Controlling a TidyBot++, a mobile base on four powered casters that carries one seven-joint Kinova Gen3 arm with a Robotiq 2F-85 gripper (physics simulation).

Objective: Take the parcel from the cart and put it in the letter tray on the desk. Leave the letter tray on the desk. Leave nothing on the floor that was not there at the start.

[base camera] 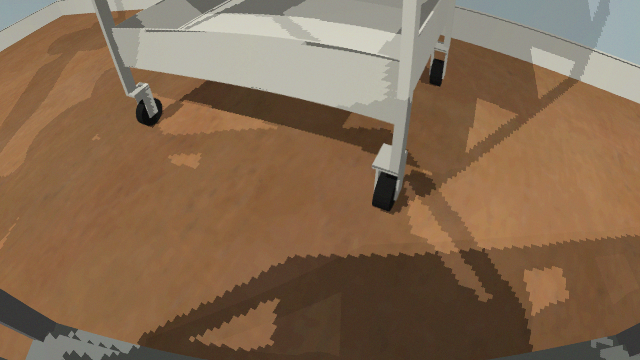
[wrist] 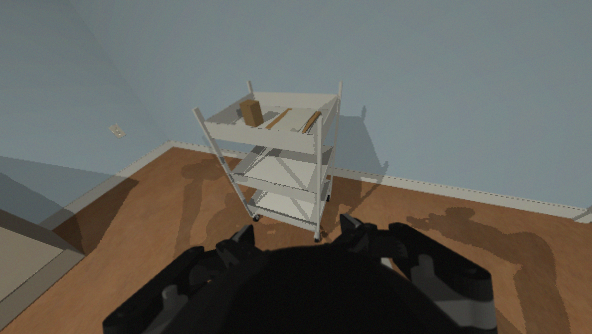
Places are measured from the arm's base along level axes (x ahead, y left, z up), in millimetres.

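Where they show: gripper, fingertip midpoint: (wrist: 297, 229).
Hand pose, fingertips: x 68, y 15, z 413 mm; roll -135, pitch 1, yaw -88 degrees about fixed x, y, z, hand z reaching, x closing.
After its pixels a point has its place.
The parcel, a brown box (wrist: 251, 113) @(z 325, x 585, y 167 mm), stands upright in the left part of the top tray of the white cart (base camera: 260, 60) @(z -227, x 424, y 75 mm) (wrist: 260, 134) @(z 310, x 443, y 119 mm). The base camera shows the cart's lowest shelf, lower legs and casters. My gripper (wrist: 297, 229) @(z 413, x 68, y 15 mm) is open and empty, apart from the cart and the parcel; the cart stands beyond the fingertips in the wrist view. The letter tray does not show in either view, and I cannot tell whether any of the desk shows.
Two thin brown strips (wrist: 279, 119) @(z 275, x 614, y 67 mm) (wrist: 312, 122) @(z 275, x 556, y -64 mm) lie right of the parcel in the cart's top tray. A pale flat-topped piece of furniture (wrist: 30, 262) @(z -183, x 295, y 1433 mm) shows at the lower left. Blue walls (wrist: 450, 90) @(z 286, x 711, y -730 mm) with a white skirting board (wrist: 450, 191) @(z -345, x 584, y -998 mm) stand behind and left of the cart.
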